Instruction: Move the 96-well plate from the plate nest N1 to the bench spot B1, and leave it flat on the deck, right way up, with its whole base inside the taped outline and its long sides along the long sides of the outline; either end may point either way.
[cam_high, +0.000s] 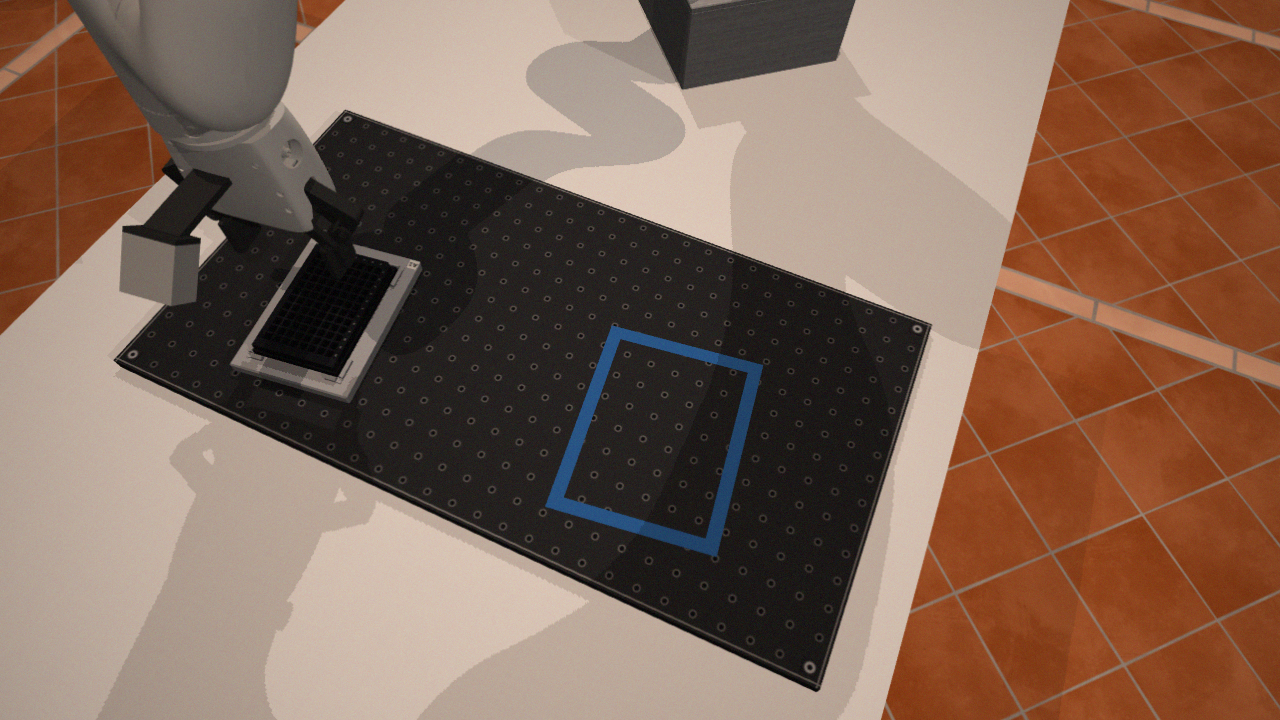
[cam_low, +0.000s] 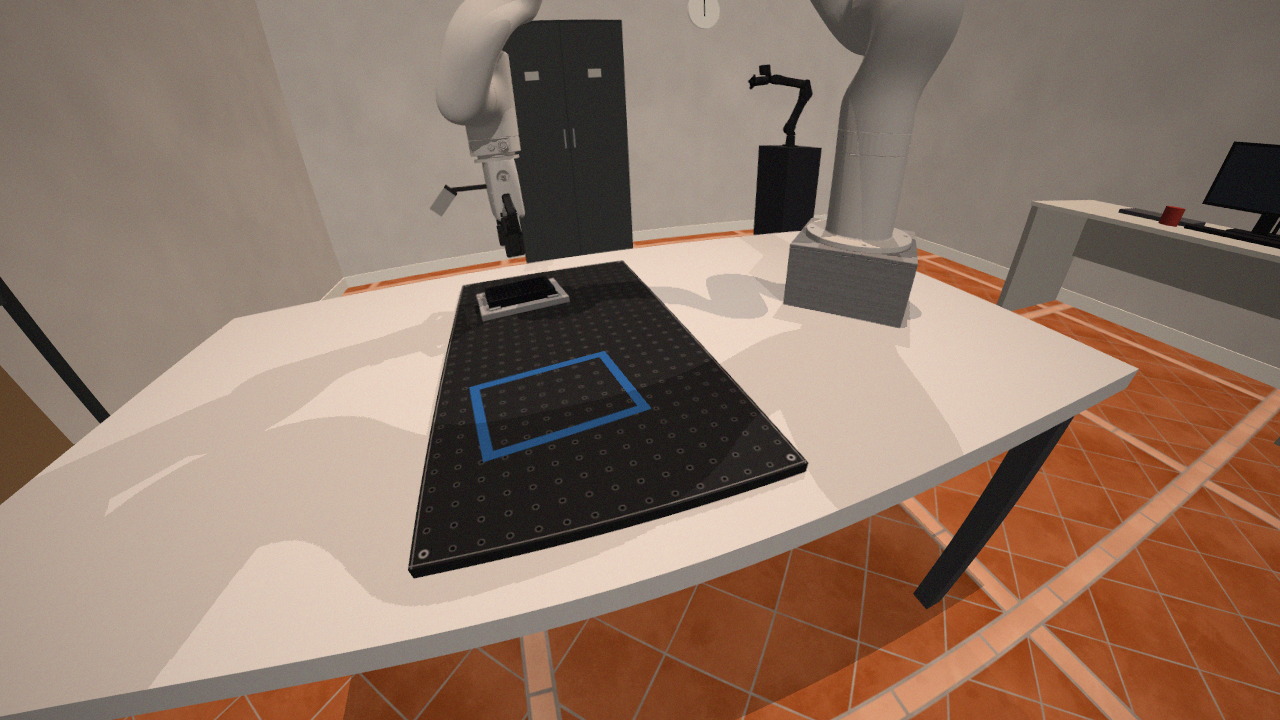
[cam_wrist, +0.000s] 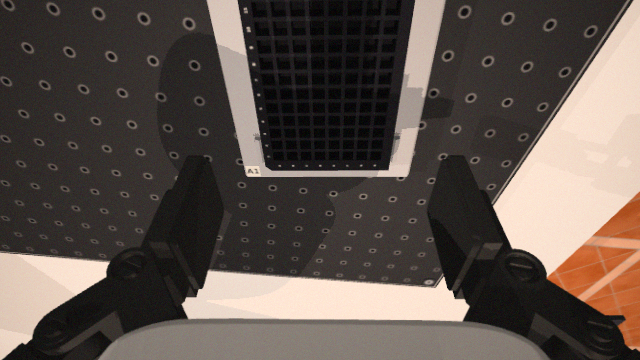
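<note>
My hand is 90 mm above the black 96-well plate. The rest, counted from my hand: grey plate nest N1: 110 mm below.
</note>
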